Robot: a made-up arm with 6 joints. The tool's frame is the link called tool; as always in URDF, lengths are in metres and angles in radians. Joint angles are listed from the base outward. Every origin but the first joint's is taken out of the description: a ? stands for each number. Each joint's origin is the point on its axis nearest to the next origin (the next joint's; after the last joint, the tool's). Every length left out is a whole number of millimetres.
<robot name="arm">
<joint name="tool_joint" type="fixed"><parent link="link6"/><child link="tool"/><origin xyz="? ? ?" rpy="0 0 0"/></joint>
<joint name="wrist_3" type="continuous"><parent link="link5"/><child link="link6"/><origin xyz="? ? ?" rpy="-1.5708 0 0"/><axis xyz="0 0 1"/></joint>
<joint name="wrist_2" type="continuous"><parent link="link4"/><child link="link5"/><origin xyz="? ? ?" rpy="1.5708 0 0"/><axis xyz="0 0 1"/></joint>
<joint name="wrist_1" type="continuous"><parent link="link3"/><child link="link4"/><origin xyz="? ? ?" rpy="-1.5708 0 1.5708"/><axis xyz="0 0 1"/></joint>
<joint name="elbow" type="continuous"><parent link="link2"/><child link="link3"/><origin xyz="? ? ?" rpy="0 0 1.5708"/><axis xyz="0 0 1"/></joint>
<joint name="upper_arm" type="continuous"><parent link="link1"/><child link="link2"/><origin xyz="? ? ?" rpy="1.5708 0 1.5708"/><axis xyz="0 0 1"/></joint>
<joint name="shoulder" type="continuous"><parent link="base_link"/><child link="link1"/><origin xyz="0 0 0.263" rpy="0 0 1.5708"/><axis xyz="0 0 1"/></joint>
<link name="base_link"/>
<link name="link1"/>
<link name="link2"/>
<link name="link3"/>
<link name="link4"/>
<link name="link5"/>
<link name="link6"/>
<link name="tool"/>
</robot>
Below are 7 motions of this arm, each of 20 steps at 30 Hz.
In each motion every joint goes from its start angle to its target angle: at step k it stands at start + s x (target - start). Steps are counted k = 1, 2, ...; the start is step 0. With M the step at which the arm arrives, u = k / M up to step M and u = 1 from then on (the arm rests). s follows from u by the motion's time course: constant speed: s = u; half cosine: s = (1 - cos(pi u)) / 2; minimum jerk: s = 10 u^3 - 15 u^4 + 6 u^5.
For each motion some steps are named. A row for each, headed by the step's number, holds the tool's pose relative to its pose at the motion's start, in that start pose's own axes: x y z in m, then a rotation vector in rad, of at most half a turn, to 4 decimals.
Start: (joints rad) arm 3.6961 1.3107 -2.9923 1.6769 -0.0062 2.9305
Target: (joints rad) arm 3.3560 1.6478 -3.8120 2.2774 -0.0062 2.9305
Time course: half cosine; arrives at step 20
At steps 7, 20:
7: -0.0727 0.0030 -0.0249 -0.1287 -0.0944 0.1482
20: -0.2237 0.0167 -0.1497 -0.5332 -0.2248 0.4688

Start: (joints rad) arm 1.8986 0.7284 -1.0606 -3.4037 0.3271 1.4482
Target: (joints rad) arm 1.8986 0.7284 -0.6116 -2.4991 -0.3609 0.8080
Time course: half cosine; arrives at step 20
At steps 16, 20:
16: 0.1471 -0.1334 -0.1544 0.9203 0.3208 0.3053
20: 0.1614 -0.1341 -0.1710 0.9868 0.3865 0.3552

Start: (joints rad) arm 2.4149 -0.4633 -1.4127 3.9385 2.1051 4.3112
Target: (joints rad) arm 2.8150 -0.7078 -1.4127 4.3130 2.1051 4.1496
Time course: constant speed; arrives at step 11
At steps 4, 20:
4: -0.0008 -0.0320 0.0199 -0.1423 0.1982 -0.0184
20: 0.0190 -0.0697 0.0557 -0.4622 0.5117 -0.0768

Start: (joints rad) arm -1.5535 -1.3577 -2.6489 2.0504 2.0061 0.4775
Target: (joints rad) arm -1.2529 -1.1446 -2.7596 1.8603 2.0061 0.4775
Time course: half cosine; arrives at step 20
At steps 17, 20:
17: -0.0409 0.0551 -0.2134 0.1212 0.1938 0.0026
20: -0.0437 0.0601 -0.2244 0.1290 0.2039 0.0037

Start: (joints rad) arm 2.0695 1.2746 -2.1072 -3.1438 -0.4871 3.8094
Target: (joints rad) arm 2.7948 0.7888 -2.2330 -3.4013 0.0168 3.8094
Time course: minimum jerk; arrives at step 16
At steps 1, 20:
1: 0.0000 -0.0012 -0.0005 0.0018 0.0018 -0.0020
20: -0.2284 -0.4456 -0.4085 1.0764 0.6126 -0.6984

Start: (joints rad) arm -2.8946 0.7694 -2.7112 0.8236 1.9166 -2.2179
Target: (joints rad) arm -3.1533 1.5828 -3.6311 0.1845 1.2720 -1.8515
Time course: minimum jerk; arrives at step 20
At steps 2, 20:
2: -0.0037 -0.0008 -0.0003 -0.0027 -0.0091 0.0059
20: -0.2796 -0.2327 -0.0520 -0.4014 -1.0590 0.5082

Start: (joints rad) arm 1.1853 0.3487 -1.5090 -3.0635 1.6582 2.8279
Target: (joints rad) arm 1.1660 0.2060 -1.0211 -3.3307 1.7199 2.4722
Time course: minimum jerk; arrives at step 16
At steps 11, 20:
11: 0.0228 -0.0014 -0.1168 0.2911 -0.1172 -0.2704
20: 0.0325 -0.0005 -0.1442 0.3577 -0.1333 -0.3185

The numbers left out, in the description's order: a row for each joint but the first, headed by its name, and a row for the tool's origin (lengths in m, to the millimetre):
tool: 0 0 0
wrist_3: 0.09 0.114 0
wrist_2: 0 0 0
wrist_1: -0.339 0.077 0
elbow: -0.071 0.376 0
upper_arm: 0 0 0

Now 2 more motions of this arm.
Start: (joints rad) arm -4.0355 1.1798 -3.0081 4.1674 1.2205 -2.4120
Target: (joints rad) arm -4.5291 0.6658 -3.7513 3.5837 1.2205 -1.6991
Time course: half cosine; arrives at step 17
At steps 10, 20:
10: 0.0713 -0.4942 0.2093 0.9917 -0.1213 0.6282
20: 0.1488 -0.7546 0.1287 1.5835 -0.4005 0.8009

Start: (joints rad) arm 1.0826 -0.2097 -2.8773 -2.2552 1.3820 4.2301
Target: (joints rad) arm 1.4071 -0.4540 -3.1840 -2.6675 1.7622 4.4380
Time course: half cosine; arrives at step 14
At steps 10, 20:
10: -0.0224 -0.2445 0.1976 0.6505 0.1893 0.4218
20: 0.0002 -0.3033 0.2359 0.8216 0.2371 0.4876

